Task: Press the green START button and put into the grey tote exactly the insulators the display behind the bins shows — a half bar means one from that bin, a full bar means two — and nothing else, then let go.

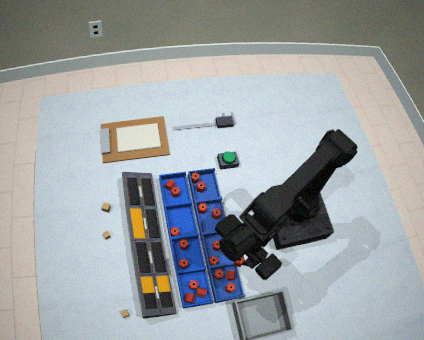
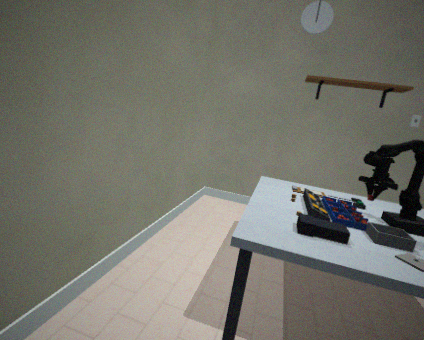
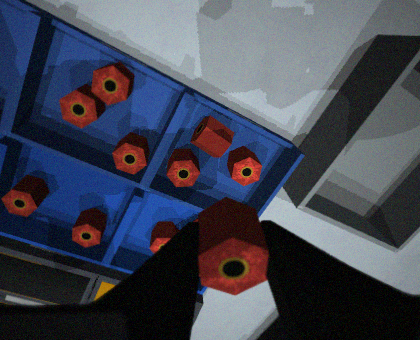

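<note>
My gripper [image 1: 242, 260] [image 2: 371, 196] [image 3: 229, 231] is shut on a red hexagonal insulator, upright between the fingers, above the table near the bins' tote end. The blue bins [image 1: 179, 205] [image 3: 162, 132] stand in two rows and hold red insulators, some lying on their sides. The display [image 1: 138, 175] shows a full yellow bar in its second section and two half bars in its bottom section; the other sections are dark. The grey tote [image 1: 239, 320] [image 2: 395, 242] [image 3: 350, 105] stands beside the bins' end; no insulator shows in its visible part. The green START button [image 1: 229, 157] stands beyond the bins' other end.
A clipboard [image 1: 138, 137] and a caliper [image 1: 225, 121] lie beyond the bins. Small tan cubes, one [image 1: 106, 207] among them, lie past the display. A long black box [image 2: 322, 229] stands near the table edge. The arm's base [image 1: 305, 230] stands right of the bins.
</note>
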